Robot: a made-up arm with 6 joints. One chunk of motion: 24 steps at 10 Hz.
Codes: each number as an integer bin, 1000 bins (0 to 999) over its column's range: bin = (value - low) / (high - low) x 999, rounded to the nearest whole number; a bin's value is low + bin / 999 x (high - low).
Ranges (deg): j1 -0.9..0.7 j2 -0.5..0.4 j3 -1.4..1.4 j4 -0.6..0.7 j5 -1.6..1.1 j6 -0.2..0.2
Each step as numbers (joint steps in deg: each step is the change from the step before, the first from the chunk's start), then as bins.
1 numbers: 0.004 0.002 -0.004 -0.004 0.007 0.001
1 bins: 564 557 498 458 595 502
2 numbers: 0.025 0.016 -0.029 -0.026 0.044 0.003
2 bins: 578 573 489 441 608 507
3 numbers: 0.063 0.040 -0.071 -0.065 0.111 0.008
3 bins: 601 599 474 411 633 519
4 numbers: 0.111 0.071 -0.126 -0.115 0.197 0.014
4 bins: 631 634 455 373 665 534
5 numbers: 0.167 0.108 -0.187 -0.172 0.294 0.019
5 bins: 666 675 433 329 701 547
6 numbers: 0.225 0.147 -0.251 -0.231 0.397 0.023
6 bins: 702 718 410 284 739 557
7 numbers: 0.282 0.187 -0.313 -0.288 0.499 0.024
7 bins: 738 763 388 240 777 559
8 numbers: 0.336 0.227 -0.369 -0.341 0.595 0.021
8 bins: 772 807 368 199 812 552
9 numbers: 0.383 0.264 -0.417 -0.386 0.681 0.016
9 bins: 801 848 351 164 844 539
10 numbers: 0.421 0.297 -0.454 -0.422 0.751 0.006
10 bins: 825 885 338 137 870 514
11 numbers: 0.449 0.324 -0.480 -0.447 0.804 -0.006
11 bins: 842 915 328 118 889 485
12 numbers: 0.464 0.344 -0.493 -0.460 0.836 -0.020
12 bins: 852 937 324 108 901 450
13 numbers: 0.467 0.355 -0.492 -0.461 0.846 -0.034
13 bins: 854 949 324 107 905 415
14 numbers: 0.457 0.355 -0.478 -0.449 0.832 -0.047
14 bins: 847 949 329 116 900 382
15 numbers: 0.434 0.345 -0.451 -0.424 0.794 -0.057
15 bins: 833 938 339 135 886 357
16 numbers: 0.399 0.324 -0.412 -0.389 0.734 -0.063
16 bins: 811 915 353 162 864 342
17 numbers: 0.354 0.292 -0.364 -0.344 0.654 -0.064
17 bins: 783 879 370 197 834 340
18 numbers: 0.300 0.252 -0.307 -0.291 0.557 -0.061
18 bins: 749 835 390 237 798 347
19 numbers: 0.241 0.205 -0.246 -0.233 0.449 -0.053
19 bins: 712 783 412 282 758 367
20 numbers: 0.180 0.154 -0.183 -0.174 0.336 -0.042
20 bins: 674 726 434 327 716 395
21 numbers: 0.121 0.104 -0.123 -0.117 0.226 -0.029
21 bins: 637 670 456 371 676 427
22 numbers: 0.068 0.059 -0.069 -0.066 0.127 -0.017
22 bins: 604 620 475 410 639 457
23 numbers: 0.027 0.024 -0.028 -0.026 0.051 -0.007
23 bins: 579 582 490 441 611 482
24 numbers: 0.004 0.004 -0.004 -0.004 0.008 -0.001
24 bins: 564 559 498 458 595 497
